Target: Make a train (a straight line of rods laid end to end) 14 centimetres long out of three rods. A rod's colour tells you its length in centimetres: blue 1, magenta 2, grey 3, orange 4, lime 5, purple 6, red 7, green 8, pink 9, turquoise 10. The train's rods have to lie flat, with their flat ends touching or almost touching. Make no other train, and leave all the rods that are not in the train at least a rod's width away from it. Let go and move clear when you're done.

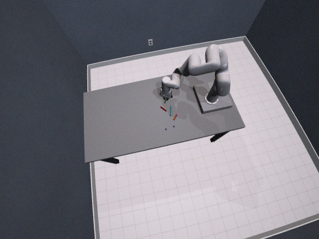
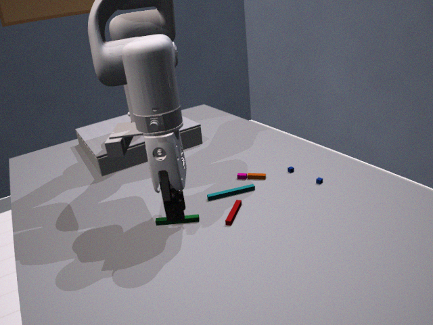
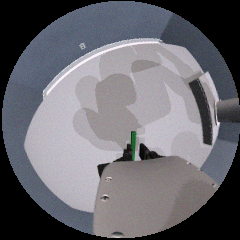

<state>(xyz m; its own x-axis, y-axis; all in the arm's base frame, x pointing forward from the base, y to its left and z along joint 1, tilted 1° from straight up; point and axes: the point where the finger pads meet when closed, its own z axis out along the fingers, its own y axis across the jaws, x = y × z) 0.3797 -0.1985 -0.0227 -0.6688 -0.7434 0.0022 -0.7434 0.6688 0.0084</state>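
My hand is 30 mm above the green rod. The rest, counted from my hand: red rod 80 mm to the left, 70 mm ahead, 30 mm below; then turquoise rod 130 mm to the left, 30 mm below, 10 mm ahead; then magenta rod 200 mm to the left, 30 mm below, 20 mm behind.
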